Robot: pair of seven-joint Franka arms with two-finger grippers.
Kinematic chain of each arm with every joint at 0, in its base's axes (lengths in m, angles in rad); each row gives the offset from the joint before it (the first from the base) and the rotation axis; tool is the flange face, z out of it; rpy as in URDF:
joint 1: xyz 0 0 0.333 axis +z
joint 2: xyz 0 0 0 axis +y
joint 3: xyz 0 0 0.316 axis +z
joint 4: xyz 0.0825 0 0 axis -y
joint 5: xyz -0.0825 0 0.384 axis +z
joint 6: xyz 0 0 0 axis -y
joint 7: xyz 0.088 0 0 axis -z
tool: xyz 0 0 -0.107 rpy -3.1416 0 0
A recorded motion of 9 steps. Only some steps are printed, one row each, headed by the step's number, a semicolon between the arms.
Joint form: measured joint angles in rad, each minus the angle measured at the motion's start. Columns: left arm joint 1, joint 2, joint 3, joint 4, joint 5, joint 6, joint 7; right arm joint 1, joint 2, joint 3, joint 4, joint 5, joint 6, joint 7.
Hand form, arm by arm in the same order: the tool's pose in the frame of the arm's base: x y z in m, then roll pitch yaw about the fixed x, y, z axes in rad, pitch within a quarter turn. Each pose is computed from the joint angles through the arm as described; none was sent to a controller.
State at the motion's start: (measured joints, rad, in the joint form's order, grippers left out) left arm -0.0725 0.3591 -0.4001 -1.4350 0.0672 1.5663 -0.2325; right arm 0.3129 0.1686 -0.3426 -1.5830 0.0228 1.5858 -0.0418
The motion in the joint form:
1: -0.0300 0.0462 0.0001 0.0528 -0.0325 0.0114 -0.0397; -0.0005 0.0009 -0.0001 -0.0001 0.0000 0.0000 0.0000
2: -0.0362 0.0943 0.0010 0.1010 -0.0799 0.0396 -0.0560; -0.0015 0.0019 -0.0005 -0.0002 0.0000 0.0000 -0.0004
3: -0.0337 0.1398 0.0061 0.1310 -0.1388 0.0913 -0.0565; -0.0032 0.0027 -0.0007 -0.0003 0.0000 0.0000 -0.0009
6: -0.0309 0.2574 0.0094 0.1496 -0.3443 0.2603 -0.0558; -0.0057 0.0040 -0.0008 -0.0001 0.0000 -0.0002 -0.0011
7: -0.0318 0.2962 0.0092 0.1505 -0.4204 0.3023 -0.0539; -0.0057 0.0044 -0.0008 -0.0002 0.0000 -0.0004 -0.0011
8: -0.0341 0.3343 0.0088 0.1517 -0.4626 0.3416 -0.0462; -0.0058 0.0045 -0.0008 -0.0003 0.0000 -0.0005 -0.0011
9: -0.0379 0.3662 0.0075 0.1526 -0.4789 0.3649 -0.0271; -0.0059 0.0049 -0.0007 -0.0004 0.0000 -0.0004 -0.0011
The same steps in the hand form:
1: 0.5934 -0.2735 0.4826 3.0725 0.2048 -0.2254; 0.5945 -0.0019 0.5275 3.1135 0.1582 0.0072
2: 0.6062 -0.2823 0.4770 3.0056 0.1945 -0.2074; 0.5947 -0.0026 0.5269 3.1132 0.1592 0.0062
3: 0.6218 -0.2855 0.4661 2.9267 0.1799 -0.1869; 0.5948 -0.0037 0.5264 3.1130 0.1601 0.0047
6: 0.6518 -0.3017 0.4151 2.6878 0.1936 -0.1116; 0.5950 -0.0052 0.5257 3.1127 0.1613 0.0023
7: 0.6579 -0.3075 0.3949 2.6109 0.2233 -0.0860; 0.5951 -0.0051 0.5255 3.1126 0.1620 0.0022
8: 0.6634 -0.3114 0.3736 2.5663 0.2406 -0.0692; 0.5951 -0.0052 0.5253 3.1125 0.1623 0.0021
9: 0.6657 -0.3152 0.3541 2.5451 0.2489 -0.0749; 0.5951 -0.0052 0.5251 3.1124 0.1627 0.0021

